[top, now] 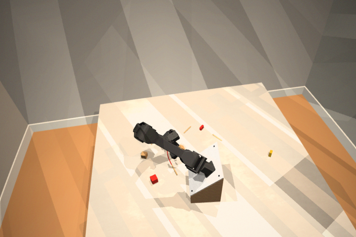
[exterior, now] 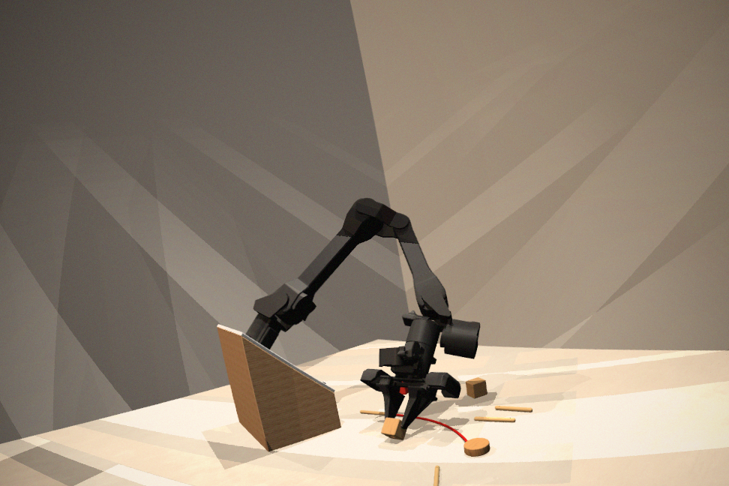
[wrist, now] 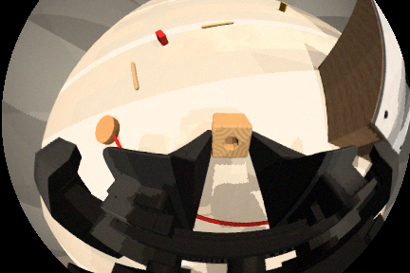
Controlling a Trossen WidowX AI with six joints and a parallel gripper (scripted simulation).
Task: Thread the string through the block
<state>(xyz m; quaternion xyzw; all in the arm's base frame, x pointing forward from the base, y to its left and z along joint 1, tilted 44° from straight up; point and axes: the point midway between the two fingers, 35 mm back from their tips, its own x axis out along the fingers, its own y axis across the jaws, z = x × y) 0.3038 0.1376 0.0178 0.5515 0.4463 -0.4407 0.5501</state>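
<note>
Now: gripper tip 120 mm past the thin wooden stick, 70 mm to the right of it and 20 mm above it. From my gripper tip the other things lie so: plain wooden cube 10 mm ahead, 230 mm to the left, 10 mm below; round wooden button 160 mm ahead, 20 mm to the left, 20 mm below; small red piece 150 mm ahead, 170 mm to the right, 10 mm below.
</note>
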